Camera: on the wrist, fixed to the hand. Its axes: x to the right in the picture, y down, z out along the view.
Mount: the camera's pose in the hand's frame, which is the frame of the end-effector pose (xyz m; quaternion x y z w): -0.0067 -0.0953 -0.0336 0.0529 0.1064 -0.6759 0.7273
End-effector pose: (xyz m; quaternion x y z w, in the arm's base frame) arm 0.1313 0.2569 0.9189 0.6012 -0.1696 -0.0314 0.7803
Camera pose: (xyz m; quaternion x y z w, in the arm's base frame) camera 0.1499 0.2635 0.8196 0.5965 0.3644 -0.4773 0.5325
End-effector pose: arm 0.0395 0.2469 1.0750 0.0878 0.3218 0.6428 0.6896
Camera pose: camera 0.1001 0.2157 1.0001 -0.1856 0.4008 -0.0063 0.8972
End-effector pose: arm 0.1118 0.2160 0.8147 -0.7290 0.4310 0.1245 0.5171
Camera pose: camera 0.1711 0.1993 0.8951 -0.8074 -0.1177 -0.3593 0.4529
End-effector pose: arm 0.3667 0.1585 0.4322 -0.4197 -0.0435 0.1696 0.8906
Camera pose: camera 0.3931 0.0754 0.4837 -0.2468 -0.2116 -0.5210 0.7892
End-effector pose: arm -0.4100 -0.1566 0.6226 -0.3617 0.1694 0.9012 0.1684
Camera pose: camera -0.3448 -0.0877 0.5870 -0.4645 -0.0557 0.4942 0.7327
